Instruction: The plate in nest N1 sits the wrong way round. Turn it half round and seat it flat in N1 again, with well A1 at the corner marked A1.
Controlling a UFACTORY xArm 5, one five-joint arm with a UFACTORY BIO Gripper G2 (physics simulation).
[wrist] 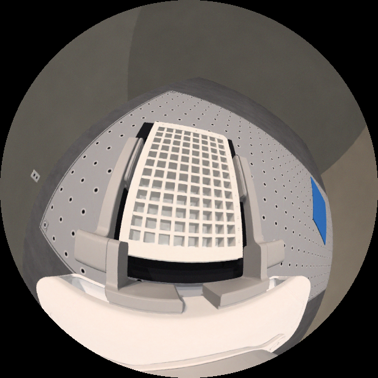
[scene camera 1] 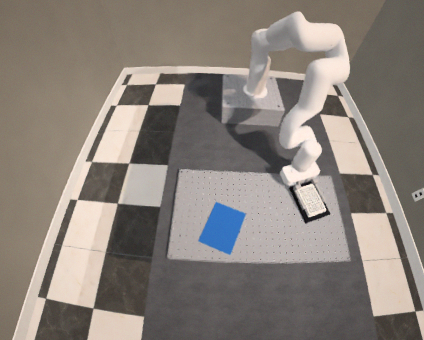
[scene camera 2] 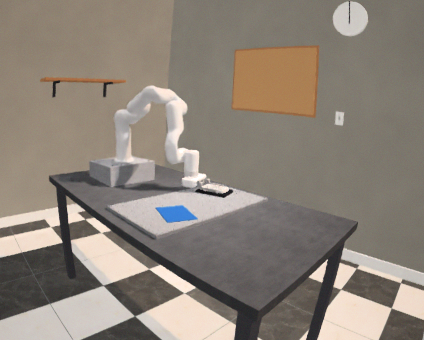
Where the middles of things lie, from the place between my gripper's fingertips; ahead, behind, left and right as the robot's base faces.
Now: hand 20 mm past the white well plate (wrist: 182, 205) and 10 mm to the left of it. From my hand the other things lie so: flat blue rectangle (scene camera 1: 222, 228): 350 mm to the right, 150 mm ahead, 20 mm below; black nest N1 (wrist: 160, 271): 20 mm below, 20 mm behind, 10 mm to the right.
